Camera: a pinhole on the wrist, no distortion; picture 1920 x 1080 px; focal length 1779.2 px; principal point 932.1 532.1 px. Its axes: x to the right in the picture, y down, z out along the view. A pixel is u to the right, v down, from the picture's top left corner.
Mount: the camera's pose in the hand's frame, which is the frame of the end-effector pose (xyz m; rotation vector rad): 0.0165 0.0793 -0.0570 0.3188 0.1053 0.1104
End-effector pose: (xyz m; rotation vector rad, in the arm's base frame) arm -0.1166 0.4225 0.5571 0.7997 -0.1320 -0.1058
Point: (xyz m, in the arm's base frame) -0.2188 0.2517 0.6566
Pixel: 145.5 327.8
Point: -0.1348 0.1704 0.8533
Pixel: 856.6 940.0
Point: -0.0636 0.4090 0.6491
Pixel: 1374.9 752.5
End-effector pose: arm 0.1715 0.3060 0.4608 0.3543 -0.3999 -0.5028
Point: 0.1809 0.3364 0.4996
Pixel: 400.4 405.1
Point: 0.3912 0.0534 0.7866
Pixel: outside the picture
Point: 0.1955 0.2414 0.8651
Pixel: outside the picture
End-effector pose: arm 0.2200 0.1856 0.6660 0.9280 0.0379 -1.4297
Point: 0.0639 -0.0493 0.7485
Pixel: 1199.7 350.0
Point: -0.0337 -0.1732 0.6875
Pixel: 1488.1 102.0
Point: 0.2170 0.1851 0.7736
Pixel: outside the picture
